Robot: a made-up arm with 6 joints.
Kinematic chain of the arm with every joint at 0, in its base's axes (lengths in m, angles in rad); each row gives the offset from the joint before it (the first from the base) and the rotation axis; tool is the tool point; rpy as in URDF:
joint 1: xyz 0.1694 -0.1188 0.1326 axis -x
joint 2: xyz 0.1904 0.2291 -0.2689 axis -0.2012 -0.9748 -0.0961
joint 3: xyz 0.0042 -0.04 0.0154 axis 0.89 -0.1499 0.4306
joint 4: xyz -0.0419 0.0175 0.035 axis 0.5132 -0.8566 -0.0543
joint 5: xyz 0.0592 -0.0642 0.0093 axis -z
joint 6: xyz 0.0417 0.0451 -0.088 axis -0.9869 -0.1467 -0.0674
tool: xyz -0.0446 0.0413 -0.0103 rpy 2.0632 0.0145 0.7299
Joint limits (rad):
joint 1: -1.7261..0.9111
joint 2: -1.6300..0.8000
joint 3: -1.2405..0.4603
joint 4: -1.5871..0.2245
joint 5: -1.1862..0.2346
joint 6: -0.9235..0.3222
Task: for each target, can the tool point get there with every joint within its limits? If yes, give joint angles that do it. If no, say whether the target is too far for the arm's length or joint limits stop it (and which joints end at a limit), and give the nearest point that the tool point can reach.
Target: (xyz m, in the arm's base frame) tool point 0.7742 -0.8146 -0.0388
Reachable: no: too far | nearest point 0.3995 -0.2826 -0.1705 | short by 0.664 m
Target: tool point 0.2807 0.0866 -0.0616
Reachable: yes | joints -0.1093 -0.2796 -0.3128 -1.4467 -0.5018 -0.4616
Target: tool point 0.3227 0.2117 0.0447
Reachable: yes | joints -0.6855 -1.1159 -0.4376 -0.3621 -0.1222 -0.5001
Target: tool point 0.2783 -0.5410 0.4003
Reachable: no: joint limits stop it (at a limit: joint 1, joint 4, joint 5, joint 6) | nearest point 0.3349 -0.0272 0.3695 | short by 0.518 m
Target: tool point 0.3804 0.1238 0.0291
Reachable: yes | joints -0.3581 -1.3690 -0.8645 -1.0498 -0.9130 -0.4387
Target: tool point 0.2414 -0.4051 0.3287
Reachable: no: joint limits stop it (at a limit: joint 1, joint 4, joint 5, joint 6) | nearest point 0.3211 -0.0250 0.3531 | short by 0.389 m
